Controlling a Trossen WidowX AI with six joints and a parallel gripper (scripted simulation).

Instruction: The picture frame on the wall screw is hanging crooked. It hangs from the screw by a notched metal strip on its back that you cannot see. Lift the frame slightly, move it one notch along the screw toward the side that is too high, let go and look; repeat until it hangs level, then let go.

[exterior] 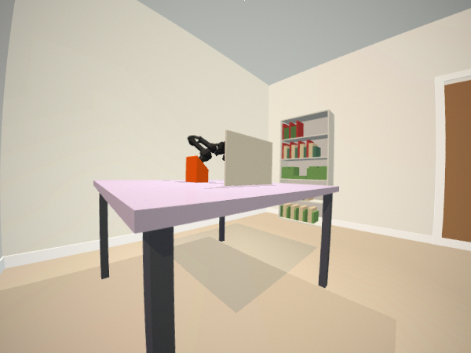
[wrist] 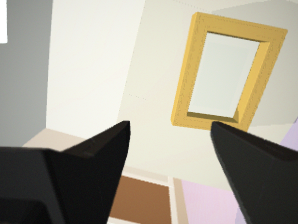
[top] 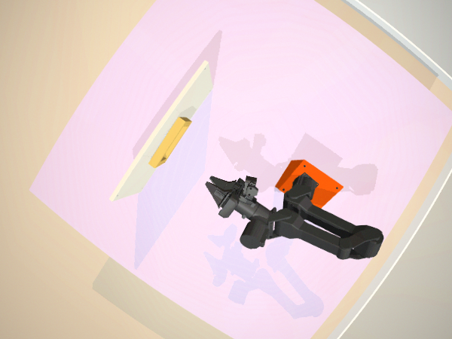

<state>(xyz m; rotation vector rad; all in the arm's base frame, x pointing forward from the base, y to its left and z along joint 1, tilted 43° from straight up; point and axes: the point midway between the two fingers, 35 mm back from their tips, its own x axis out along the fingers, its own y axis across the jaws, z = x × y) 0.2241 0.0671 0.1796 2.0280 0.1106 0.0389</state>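
My gripper tip is 17 cm short of the picture frame, 9 cm above it and 2 cm to the left of it. From my gripper tip the other things lie so: wall panel (18 cm ahead, 10 cm below, 2 cm to the right).
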